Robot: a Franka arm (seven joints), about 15 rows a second.
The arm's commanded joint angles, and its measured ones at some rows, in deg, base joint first. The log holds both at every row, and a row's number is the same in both.
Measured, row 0: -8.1, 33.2, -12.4, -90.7, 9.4, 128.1, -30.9
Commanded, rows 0 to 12: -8.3, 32.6, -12.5, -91.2, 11.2, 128.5, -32.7; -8.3, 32.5, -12.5, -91.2, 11.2, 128.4, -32.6; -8.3, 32.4, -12.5, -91.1, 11.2, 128.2, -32.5; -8.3, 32.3, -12.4, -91.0, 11.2, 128.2, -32.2; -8.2, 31.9, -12.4, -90.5, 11.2, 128.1, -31.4; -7.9, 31.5, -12.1, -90.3, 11.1, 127.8, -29.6; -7.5, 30.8, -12.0, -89.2, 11.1, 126.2, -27.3; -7.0, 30.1, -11.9, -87.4, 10.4, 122.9, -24.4; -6.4, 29.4, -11.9, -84.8, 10.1, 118.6, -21.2; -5.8, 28.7, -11.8, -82.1, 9.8, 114.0, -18.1; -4.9, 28.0, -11.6, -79.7, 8.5, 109.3, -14.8; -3.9, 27.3, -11.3, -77.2, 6.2, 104.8, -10.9; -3.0, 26.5, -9.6, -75.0, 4.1, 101.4, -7.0
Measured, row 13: -4.8, 28.6, -11.3, -79.5, 7.8, 108.5, -14.8
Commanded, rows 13 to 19: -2.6, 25.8, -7.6, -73.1, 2.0, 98.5, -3.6; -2.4, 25.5, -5.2, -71.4, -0.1, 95.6, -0.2; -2.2, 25.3, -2.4, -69.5, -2.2, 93.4, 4.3; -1.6, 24.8, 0.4, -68.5, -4.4, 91.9, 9.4; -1.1, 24.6, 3.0, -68.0, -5.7, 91.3, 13.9; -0.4, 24.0, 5.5, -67.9, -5.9, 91.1, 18.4; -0.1, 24.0, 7.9, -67.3, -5.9, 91.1, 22.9
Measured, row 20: -0.8, 24.1, 4.1, -69.4, -4.0, 92.6, 14.6
